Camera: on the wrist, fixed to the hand. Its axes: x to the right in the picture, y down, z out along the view.
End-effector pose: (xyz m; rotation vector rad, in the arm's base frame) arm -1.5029 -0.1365 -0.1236 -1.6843 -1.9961 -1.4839
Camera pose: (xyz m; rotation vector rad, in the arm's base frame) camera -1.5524 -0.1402 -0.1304 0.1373 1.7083 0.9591
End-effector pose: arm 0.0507 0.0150 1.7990 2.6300 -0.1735 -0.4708
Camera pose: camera 0.0708 0.0606 1.7939 1.6290 1.5954 -1.3463
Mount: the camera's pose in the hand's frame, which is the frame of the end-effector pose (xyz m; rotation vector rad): 0.0112 -0.0436 -0.0220 -0.5118 -0.4938 -1.5026
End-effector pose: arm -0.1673 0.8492 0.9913 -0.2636 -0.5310 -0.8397
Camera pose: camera -0.1869 0.8046 0.9796 -0.5533 -0.9747 -2.4217
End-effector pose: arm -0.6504 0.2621 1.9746 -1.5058 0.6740 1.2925
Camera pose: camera -0.6004 0.2590 1.9766 -1.3880 -1.0584 0.5226
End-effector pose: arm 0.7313 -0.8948 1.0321 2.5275 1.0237 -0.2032
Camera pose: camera 0.7088 -0.8502 1.0353 0.7768 2.1095 -0.7664
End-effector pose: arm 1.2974 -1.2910 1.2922 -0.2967 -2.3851 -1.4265
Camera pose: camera 1.2760 -1.3310 1.2709 -0.8524 1.3984 1.5541
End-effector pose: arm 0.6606 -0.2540 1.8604 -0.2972 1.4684 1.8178
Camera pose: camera 0.6766 -0.2675 1.8149 -0.8342 0.1359 0.8078
